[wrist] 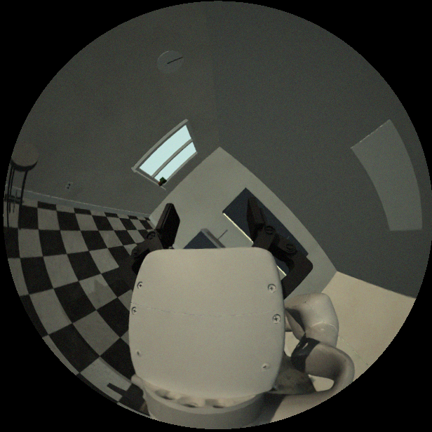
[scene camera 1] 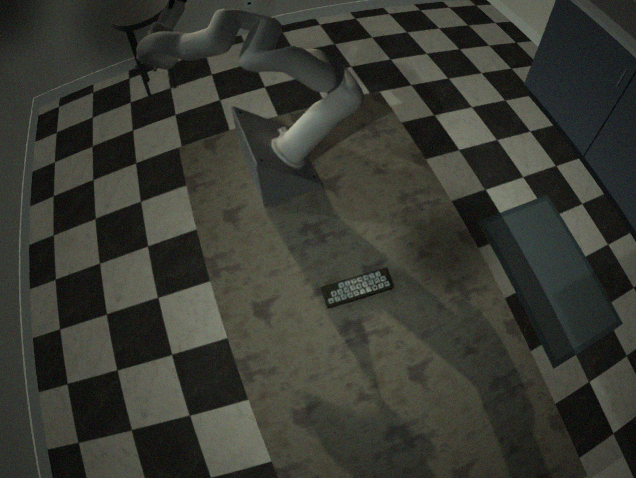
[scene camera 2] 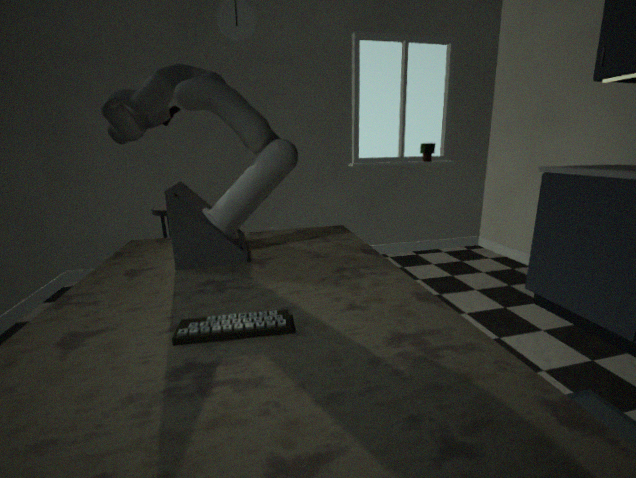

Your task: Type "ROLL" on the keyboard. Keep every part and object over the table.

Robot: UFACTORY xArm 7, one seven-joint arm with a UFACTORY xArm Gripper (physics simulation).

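Pixels of known places: arm's base, link origin: [scene camera 1: 287, 153] [scene camera 2: 219, 224].
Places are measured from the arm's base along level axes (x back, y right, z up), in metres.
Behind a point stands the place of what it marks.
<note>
The keyboard [scene camera 1: 358, 288] {x -0.460, y 0.011, z -0.075 m} [scene camera 2: 236, 325] {x -0.471, y 0.008, z -0.074 m} is a small dark slab with rows of pale keys. It lies flat on the brown mottled table [scene camera 1: 293, 354] {x -0.543, y 0.250, z -0.091 m} [scene camera 2: 102, 395] {x -0.557, y 0.189, z -0.091 m}, in front of the arm's base. The key letters are too small and dim to read. My gripper [wrist: 210, 208] is open in the wrist view, with its two dark fingers wide apart and nothing between them. The arm is folded up and back, high above the table and far from the keyboard. The keyboard does not show in the wrist view. In the scene views the fingers are mostly hidden by the arm.
The arm stands on a grey wedge-shaped mount [scene camera 1: 285, 179] {x -0.097, y 0.050, z 0.011 m} [scene camera 2: 197, 236] {x -0.096, y 0.062, z -0.006 m} at the table's far end. A round stool [wrist: 24, 156] stands on the checkered floor behind it. A bluish translucent box [scene camera 1: 555, 277] is beyond the table's right edge. Blue cabinets [scene camera 1: 575, 77] [scene camera 2: 580, 241] stand farther right.
</note>
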